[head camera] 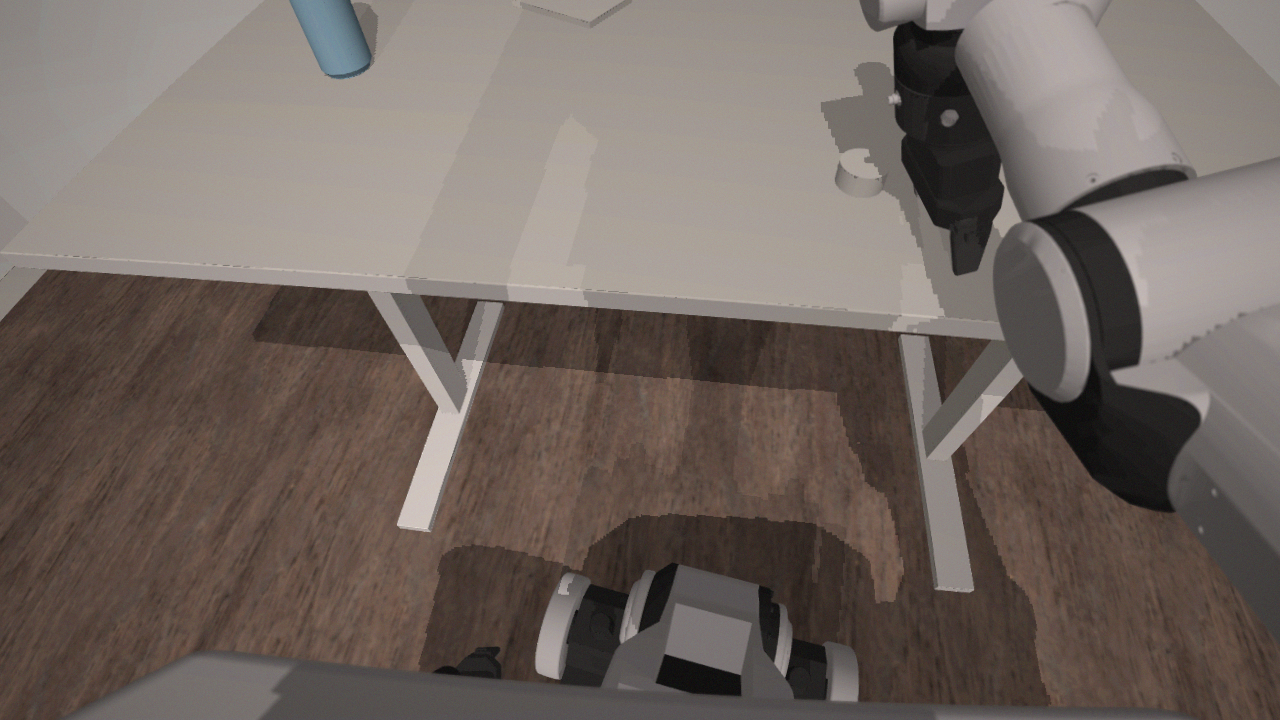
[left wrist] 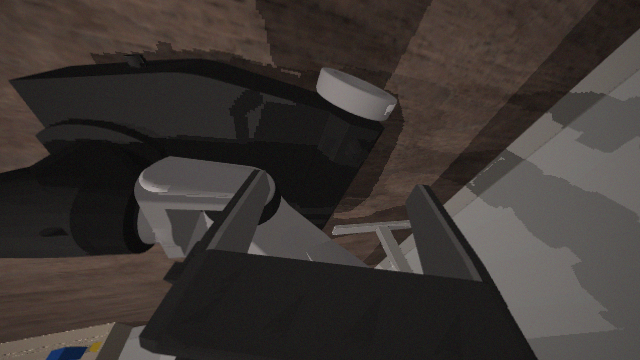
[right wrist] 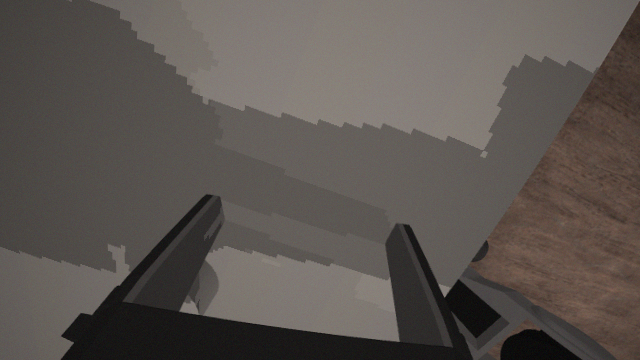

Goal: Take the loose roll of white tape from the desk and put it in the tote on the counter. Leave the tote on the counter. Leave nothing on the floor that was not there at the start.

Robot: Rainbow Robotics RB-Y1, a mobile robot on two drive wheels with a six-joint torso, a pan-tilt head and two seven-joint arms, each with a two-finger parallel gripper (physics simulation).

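Places are measured from the robot's base along level axes (x ahead, y left, z up), in millimetres.
Pixels of known places: left gripper, between the fingertips: (left wrist: pixel 337 186); right gripper, between the fingertips: (head camera: pixel 944 229) (right wrist: pixel 307 220).
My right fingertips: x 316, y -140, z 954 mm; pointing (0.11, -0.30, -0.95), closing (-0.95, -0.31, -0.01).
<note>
Behind a point stands the place of what it marks.
The white tape roll (head camera: pixel 860 175) {x 350, y -53, z 975 mm} (right wrist: pixel 209 286) {x 351, y -71, z 961 mm} lies flat on the pale desk (head camera: pixel 716 223) {x 273, y 76, z 952 mm} (right wrist: pixel 375 60) {x 324, y -230, z 951 mm}. In the head view it is at the right, to the left of my right gripper (head camera: pixel 968 259) (right wrist: pixel 307 212) {x 316, y -140, z 954 mm}. In the right wrist view one finger partly hides it. My right gripper is open and empty, above the desk and apart from the roll. My left gripper (head camera: pixel 487 658) (left wrist: pixel 337 186) {x -156, y 265, z 449 mm} is open and empty, low beside the robot's base and off the desk; its tip shows at the bottom of the head view. I cannot make out the tote or the counter.
A blue bottle (head camera: pixel 335 40) {x 449, y 604, z 1005 mm} stands at the desk's upper left. A thin pale flat object (head camera: pixel 577 7) {x 678, y 359, z 961 mm} lies at the top. Desk legs (head camera: pixel 939 528) stand on the wooden floor (head camera: pixel 223 447) {x 176, y 1332, z 2 mm} near my base (head camera: pixel 707 626). Blue (left wrist: pixel 67 353) {x -1476, y -2177, z 139 mm} and yellow bits show in the left wrist view.
</note>
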